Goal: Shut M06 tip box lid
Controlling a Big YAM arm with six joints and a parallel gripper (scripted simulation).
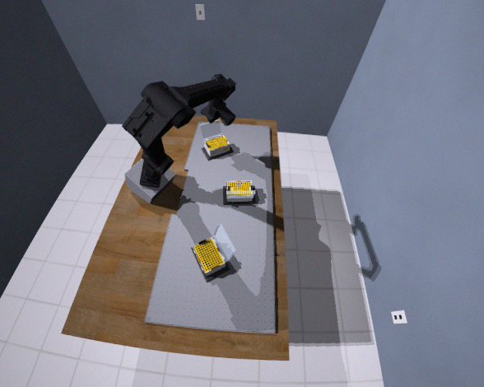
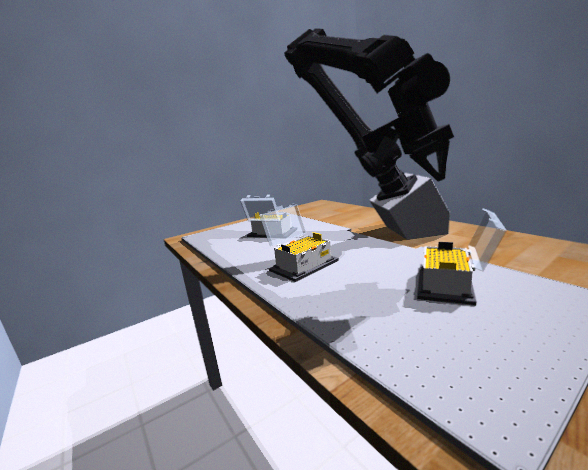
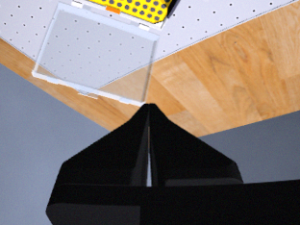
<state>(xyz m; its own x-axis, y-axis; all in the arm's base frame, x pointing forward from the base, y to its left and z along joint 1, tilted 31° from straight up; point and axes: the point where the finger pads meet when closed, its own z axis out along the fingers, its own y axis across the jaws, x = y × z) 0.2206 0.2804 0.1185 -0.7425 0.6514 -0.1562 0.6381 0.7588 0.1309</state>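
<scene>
Right now my hand is 9 cm to the right of the lid and 12 cm above it. Also, from my hand: yellow tip rack (2 cm ahead, 3 cm to the left, 16 cm below).
</scene>
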